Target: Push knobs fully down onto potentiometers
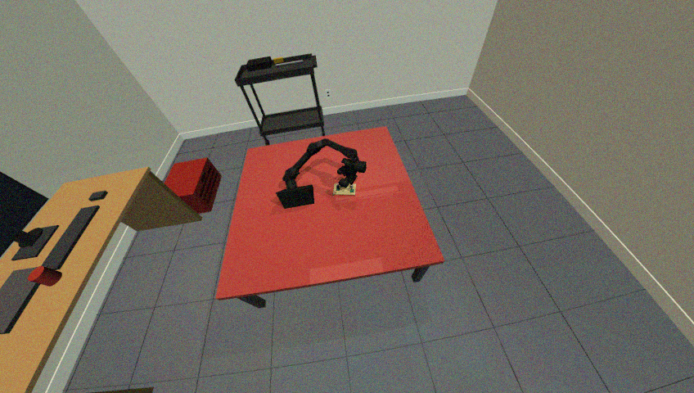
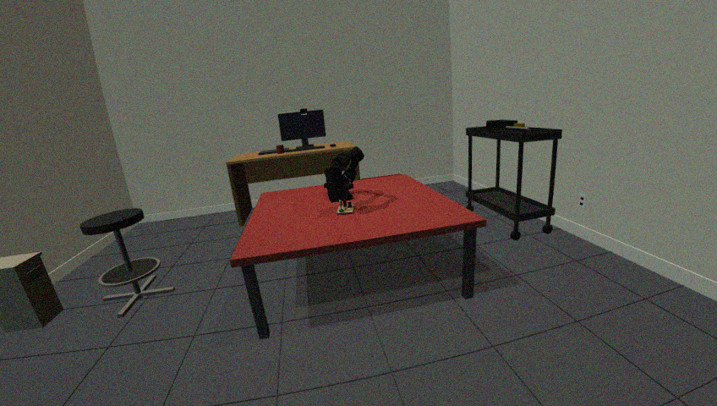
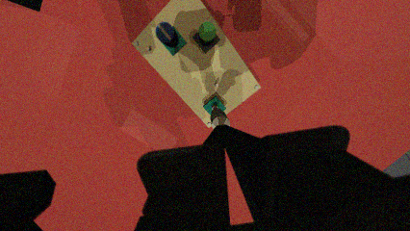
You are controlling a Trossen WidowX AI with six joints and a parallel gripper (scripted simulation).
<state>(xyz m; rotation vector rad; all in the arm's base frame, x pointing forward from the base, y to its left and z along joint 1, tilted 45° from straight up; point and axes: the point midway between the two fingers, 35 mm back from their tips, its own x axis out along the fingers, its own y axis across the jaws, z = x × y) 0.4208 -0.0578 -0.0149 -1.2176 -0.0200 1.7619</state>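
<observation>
Right now my gripper tip is 20 mm above the grey knob. Also, from my gripper tip: blue knob 100 mm behind, 50 mm below, 40 mm to the left.
</observation>
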